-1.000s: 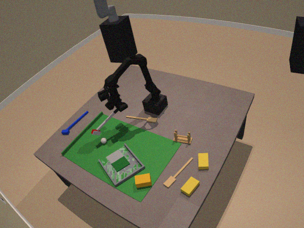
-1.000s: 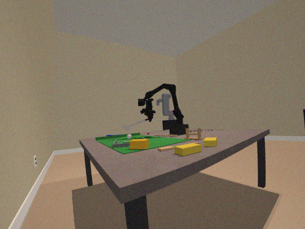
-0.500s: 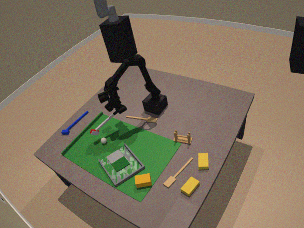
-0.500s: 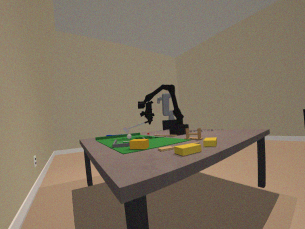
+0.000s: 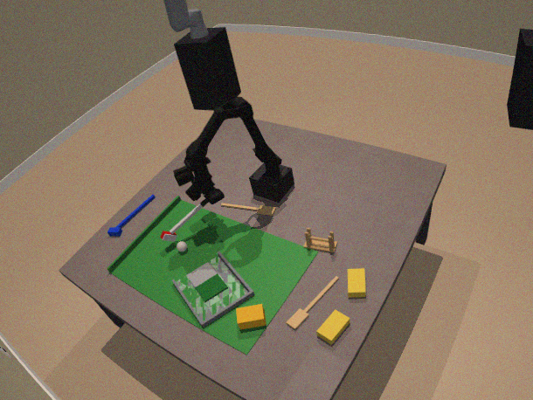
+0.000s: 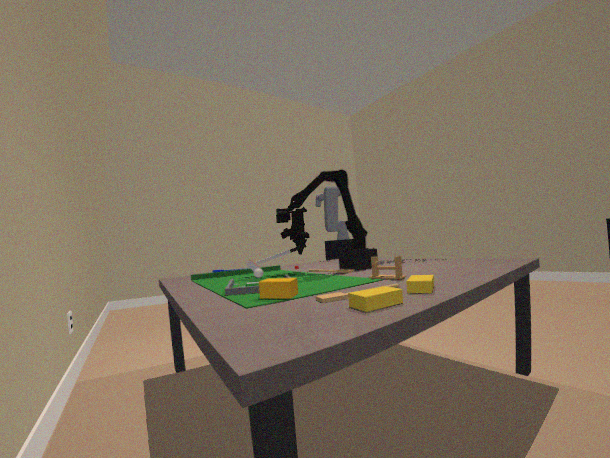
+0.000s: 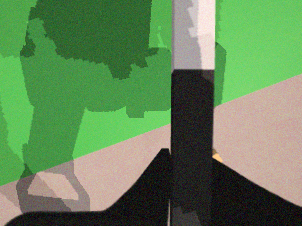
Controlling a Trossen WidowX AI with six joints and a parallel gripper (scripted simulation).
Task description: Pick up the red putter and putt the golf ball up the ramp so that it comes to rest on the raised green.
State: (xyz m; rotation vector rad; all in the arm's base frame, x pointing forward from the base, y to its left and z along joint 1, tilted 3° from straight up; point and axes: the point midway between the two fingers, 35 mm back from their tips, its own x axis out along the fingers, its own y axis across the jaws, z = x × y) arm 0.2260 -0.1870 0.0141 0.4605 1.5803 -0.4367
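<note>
Now: the red putter 100 mm ahead of my gripper tip and 60 mm to the right of it. Also, from my gripper tip: white golf ball (200 mm ahead, 60 mm to the right, 70 mm below); then green mat (240 mm ahead, 70 mm to the left, 90 mm below); then small red ball (140 mm behind, 190 mm to the right, 80 mm below).
</note>
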